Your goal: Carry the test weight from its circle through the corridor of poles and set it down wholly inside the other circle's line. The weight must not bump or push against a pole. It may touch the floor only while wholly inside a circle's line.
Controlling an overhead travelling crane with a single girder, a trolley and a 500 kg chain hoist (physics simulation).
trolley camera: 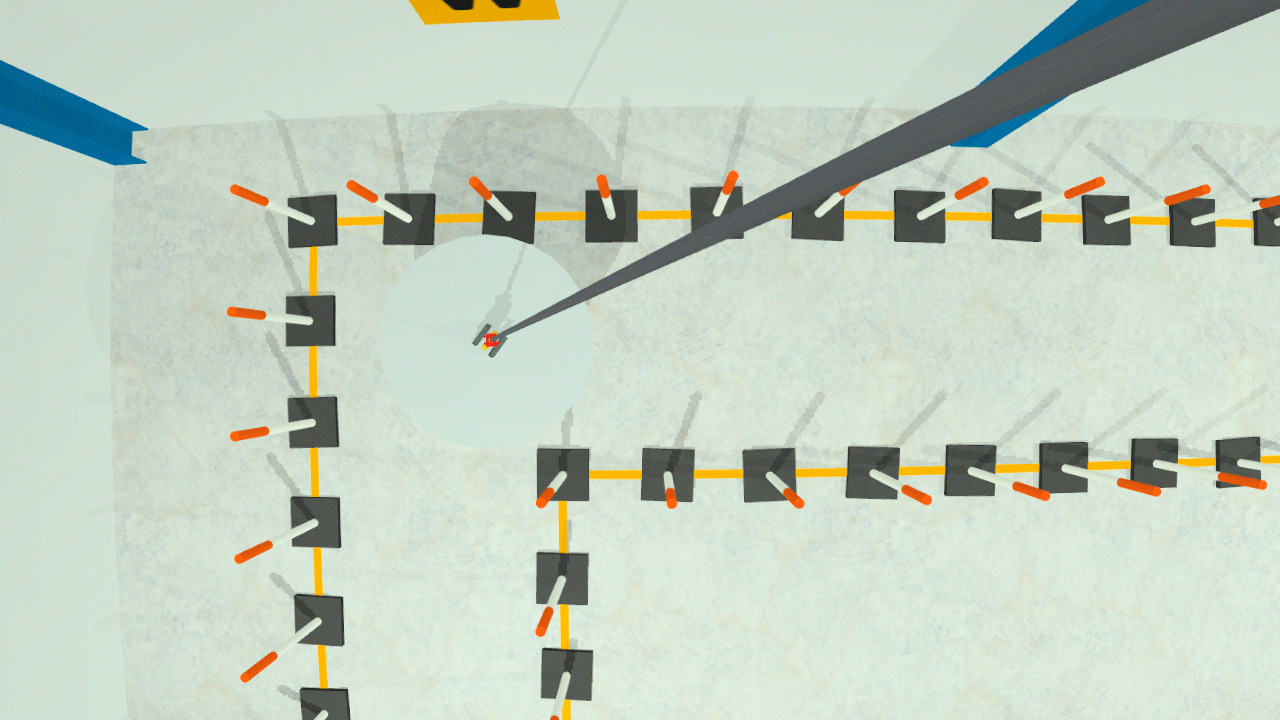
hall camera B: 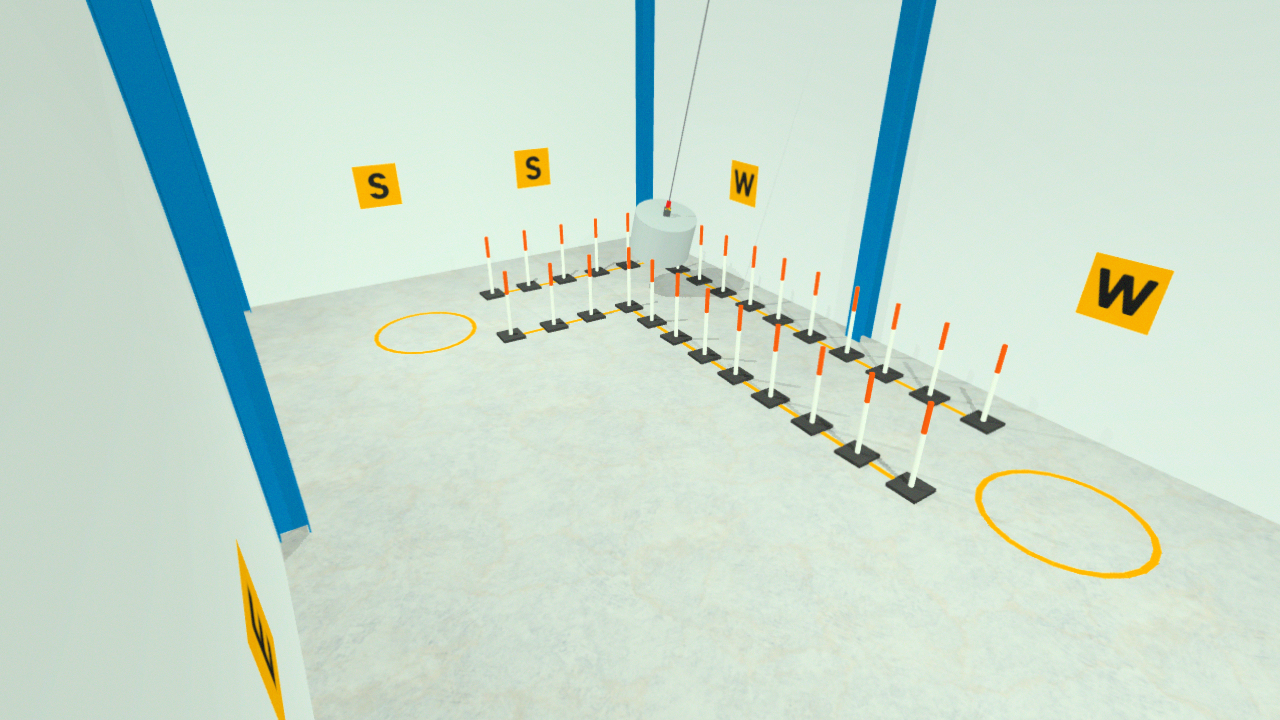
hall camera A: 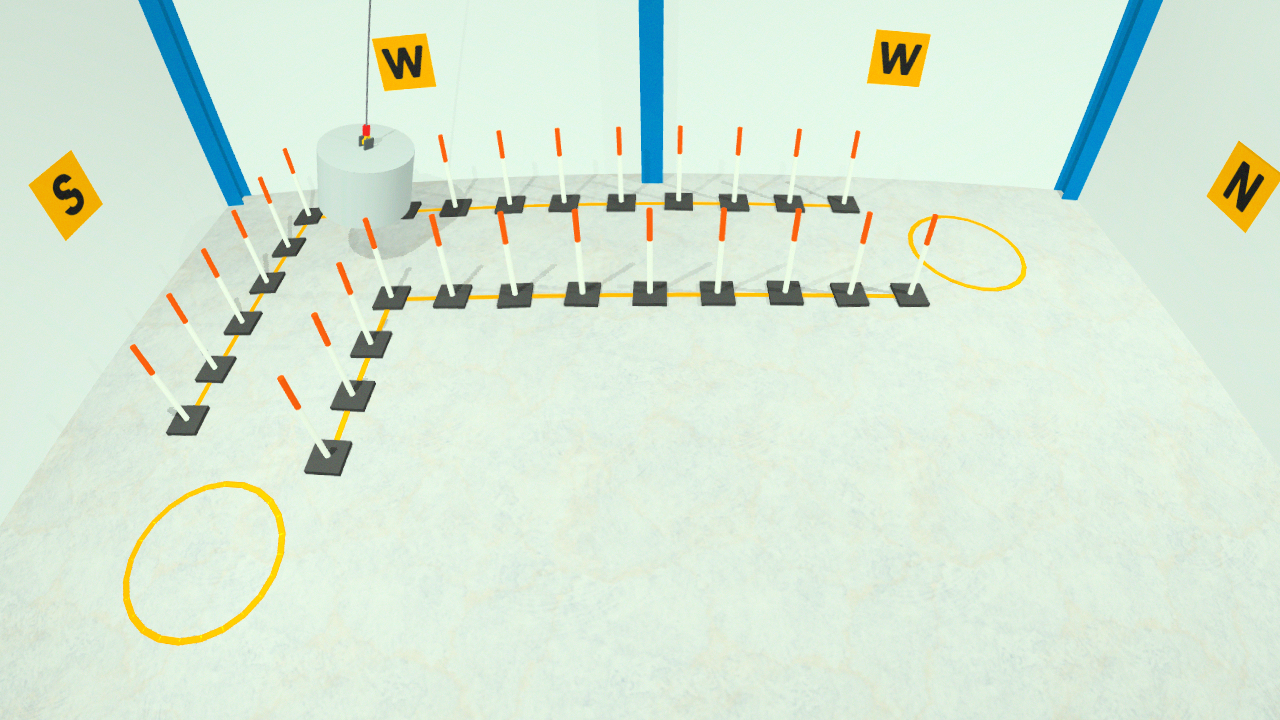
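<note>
The test weight [hall camera A: 365,192] [hall camera B: 662,237] [trolley camera: 429,376], a pale grey cylinder, hangs about upright on the hook [hall camera A: 366,139] [hall camera B: 666,209] [trolley camera: 490,340], clear of the floor, with its shadow behind it. It is at the corridor's corner. In the trolley camera it lies between the left row and the inner corner pole [trolley camera: 562,474], and its upper edge slightly covers the base of a back-row pole [trolley camera: 508,216]. Whether it touches a pole is not clear. One yellow circle [hall camera A: 181,641] [hall camera B: 418,352] lies beyond the short leg's end, the other [hall camera A: 990,289] [hall camera B: 1024,471] beyond the long leg's end.
The long leg runs between the back row [hall camera A: 621,203] and the front row [hall camera A: 649,293] [hall camera B: 769,396]. The short leg runs between the outer row [hall camera A: 242,322] [trolley camera: 313,421] and the inner row [hall camera A: 370,343] [trolley camera: 562,578]. Blue columns [hall camera A: 651,89] [hall camera B: 644,107] stand at the walls.
</note>
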